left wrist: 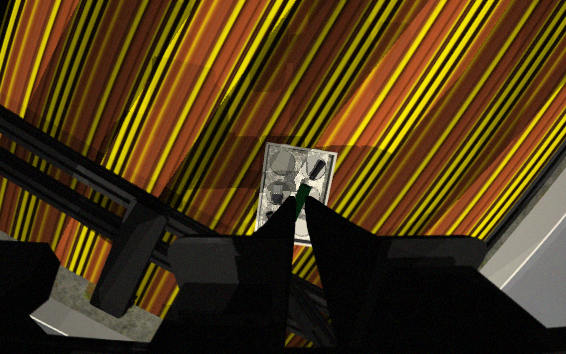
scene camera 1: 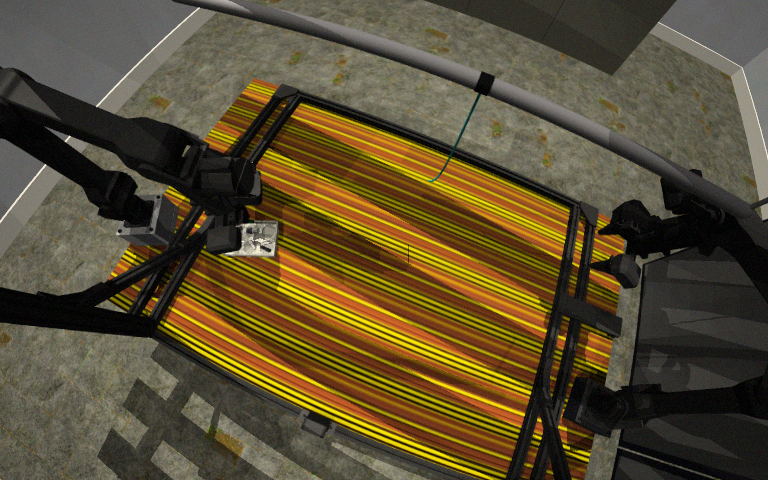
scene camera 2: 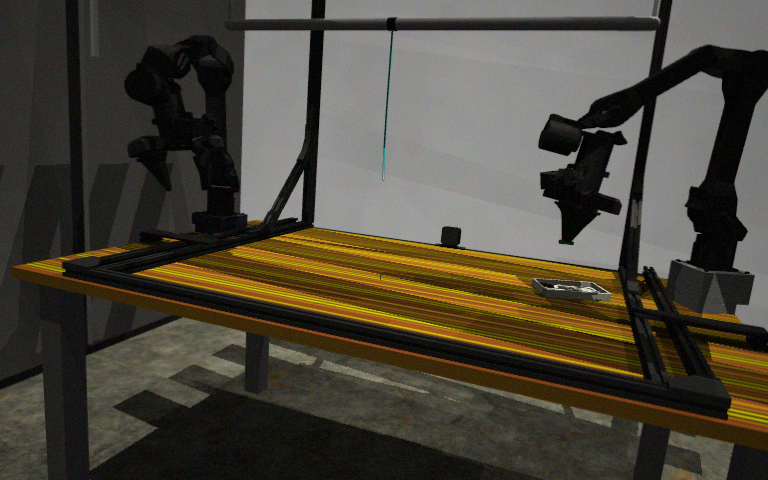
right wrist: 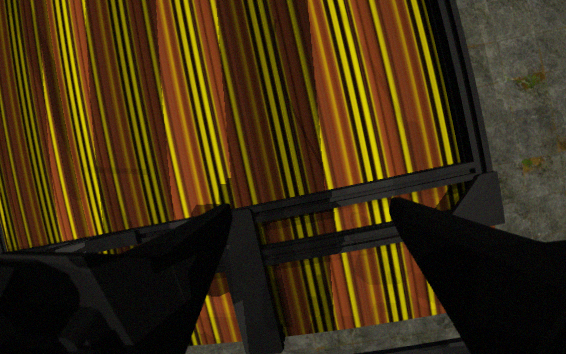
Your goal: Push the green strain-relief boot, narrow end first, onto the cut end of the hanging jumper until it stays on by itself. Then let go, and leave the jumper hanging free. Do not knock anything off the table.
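Seen in the pictures: left gripper, between the fingertips: (left wrist: 299,202) (scene camera 1: 247,220) (scene camera 2: 565,241); right gripper, between the fingertips: (scene camera 1: 594,249) (scene camera 2: 189,188) (right wrist: 309,208); left arm's base, origin of its link: (scene camera 1: 139,214) (scene camera 2: 711,267); right arm's base, origin of its link: (scene camera 1: 599,407) (scene camera 2: 220,213).
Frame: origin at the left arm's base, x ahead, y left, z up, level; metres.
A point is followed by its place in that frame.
Observation:
The teal jumper (scene camera 1: 465,130) @(z 0.318, x 0.644, y -0.055 m) (scene camera 2: 387,96) @(z 0.269, x 0.644, y -0.050 m) hangs from a black clip (scene camera 1: 484,83) @(z 0.400, x 0.640, y -0.061 m) (scene camera 2: 391,23) @(z 0.392, x 0.647, y -0.043 m), its lighter cut end (scene camera 2: 383,172) @(z 0.135, x 0.644, y -0.021 m) free above the table. My left gripper (scene camera 2: 566,240) @(z 0.026, x 0.279, y -0.040 m) (left wrist: 299,202) @(z 0.026, x 0.279, y -0.040 m) is shut on the dark green boot (scene camera 2: 566,242) @(z 0.025, x 0.279, y -0.037 m) (left wrist: 303,194) @(z 0.029, x 0.286, y -0.042 m), held above the parts tray (scene camera 1: 276,240) @(z -0.066, x 0.318, y -0.053 m) (scene camera 2: 566,295) @(z -0.071, x 0.280, y -0.003 m) (left wrist: 262,185) @(z -0.063, x 0.267, y -0.004 m). Part of the boot sticks out past the fingertips; I cannot tell which end is narrow. In scene camera 1 the left arm hides the boot. My right gripper (scene camera 1: 597,247) @(z 0.069, x 1.013, y -0.149 m) (scene camera 2: 201,189) @(z 0.069, x 1.013, y -0.149 m) (right wrist: 309,208) @(z 0.069, x 1.013, y -0.149 m) is open and empty, far from the jumper.
The clip sits on a long grey pipe (scene camera 1: 396,50) @(z 0.400, x 0.551, y -0.016 m) (scene camera 2: 481,23) @(z 0.391, x 0.505, y 0.026 m) above the table. The tray holds several small dark parts. Black frame rails (scene camera 1: 568,271) (scene camera 2: 396,345) edge the striped table, and upright posts (scene camera 2: 315,113) @(z 0.252, x 0.792, y -0.624 m) stand at its sides.

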